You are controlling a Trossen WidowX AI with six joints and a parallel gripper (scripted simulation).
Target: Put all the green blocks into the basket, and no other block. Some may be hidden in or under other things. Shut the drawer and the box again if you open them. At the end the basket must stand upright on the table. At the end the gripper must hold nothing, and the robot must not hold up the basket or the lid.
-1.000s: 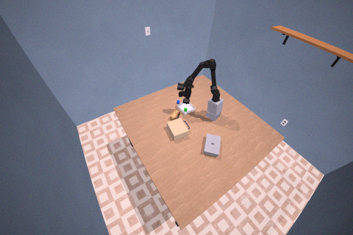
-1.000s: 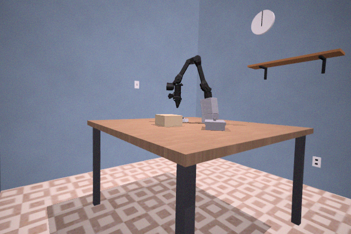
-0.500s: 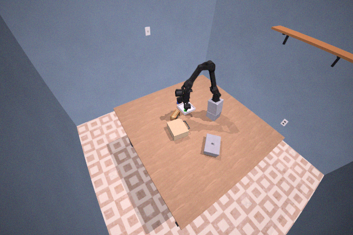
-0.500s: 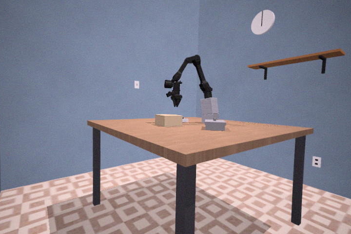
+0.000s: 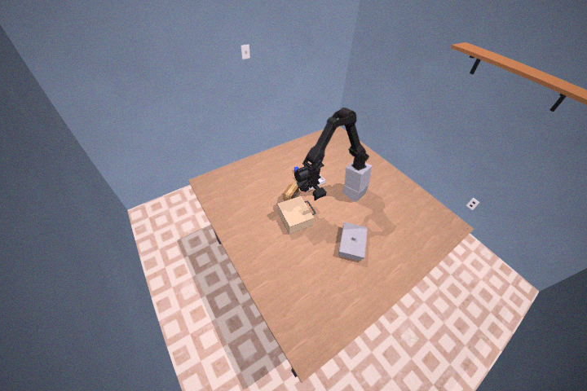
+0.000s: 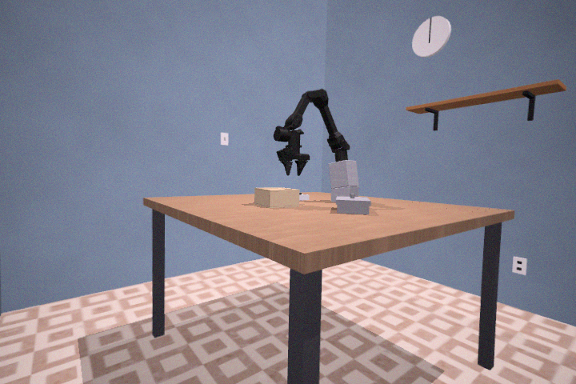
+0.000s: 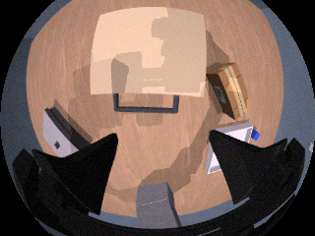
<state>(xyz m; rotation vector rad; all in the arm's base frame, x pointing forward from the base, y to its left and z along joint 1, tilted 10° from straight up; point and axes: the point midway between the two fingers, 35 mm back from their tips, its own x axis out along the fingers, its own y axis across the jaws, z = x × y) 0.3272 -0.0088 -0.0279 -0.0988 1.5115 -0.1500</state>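
The grey lidded box lies 8 cm behind my hand, 31 cm to the left of it and 12 cm below it. The rest, counted from my hand: small wooden container (3 cm ahead, 15 cm to the right, 14 cm below); then drawer (8 cm ahead, 2 cm to the left, 14 cm below); then tan drawer cabinet (11 cm ahead, 1 cm to the left, 14 cm below).
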